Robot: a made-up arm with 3 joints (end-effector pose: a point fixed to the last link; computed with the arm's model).
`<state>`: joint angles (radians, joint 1 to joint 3).
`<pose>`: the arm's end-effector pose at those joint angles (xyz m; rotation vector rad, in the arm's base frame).
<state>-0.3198 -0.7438 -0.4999</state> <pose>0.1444 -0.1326 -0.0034 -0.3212 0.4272 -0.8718</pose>
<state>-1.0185 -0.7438 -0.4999</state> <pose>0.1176 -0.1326 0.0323 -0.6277 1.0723 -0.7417</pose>
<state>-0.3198 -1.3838 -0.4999</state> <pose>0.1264 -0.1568 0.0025 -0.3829 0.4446 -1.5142</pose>
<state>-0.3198 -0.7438 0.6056</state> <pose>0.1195 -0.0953 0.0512 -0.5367 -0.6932 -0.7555</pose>
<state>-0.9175 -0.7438 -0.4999</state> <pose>0.1198 -0.1326 0.0261 -0.5843 0.9794 -0.7656</pose>
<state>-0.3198 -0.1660 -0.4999</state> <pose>0.1458 -0.1049 -0.0039 -0.2521 0.3883 -0.2951</pose>
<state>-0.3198 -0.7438 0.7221</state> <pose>0.1139 -0.0903 0.0536 -0.5542 -0.8110 -0.7327</pose>
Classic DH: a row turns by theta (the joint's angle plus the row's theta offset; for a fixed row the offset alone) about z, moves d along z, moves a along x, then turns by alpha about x. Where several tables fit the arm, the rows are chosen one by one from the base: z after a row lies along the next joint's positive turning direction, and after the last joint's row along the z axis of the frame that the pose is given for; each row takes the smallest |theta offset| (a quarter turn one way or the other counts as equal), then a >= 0, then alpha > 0; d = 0 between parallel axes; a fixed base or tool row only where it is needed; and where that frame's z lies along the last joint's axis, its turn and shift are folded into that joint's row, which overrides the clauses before.
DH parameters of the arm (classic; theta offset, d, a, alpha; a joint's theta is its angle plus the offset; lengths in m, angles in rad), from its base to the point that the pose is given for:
base (fixed): 0 0.0512 0.18 1.5708
joint 1: 0 0.1162 -0.0625 -1.5708
joint 2: 0.0599 -0.0846 -0.0175 1.4984
joint 3: 0.4159 -0.0112 0.0613 -1.6936
tool (fixed): -0.2267 0.0281 0 0

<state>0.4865 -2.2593 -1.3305</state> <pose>0.1665 -0.1574 -0.0884 1.2988 0.5829 -1.8580</pose>
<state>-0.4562 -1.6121 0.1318</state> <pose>0.1277 -0.1362 0.0434 -0.9282 -0.0371 -1.5530</pose>
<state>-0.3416 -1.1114 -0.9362</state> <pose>0.1251 -0.1522 -0.0268 -0.1771 0.8875 -1.2455</pose>
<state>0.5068 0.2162 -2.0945</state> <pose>0.1986 -0.1056 -0.1094 -0.5303 1.0976 -0.0600</pose>
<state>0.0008 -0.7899 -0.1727</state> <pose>0.1556 -0.1266 0.0072 -0.2582 -0.1956 -0.9550</pose>
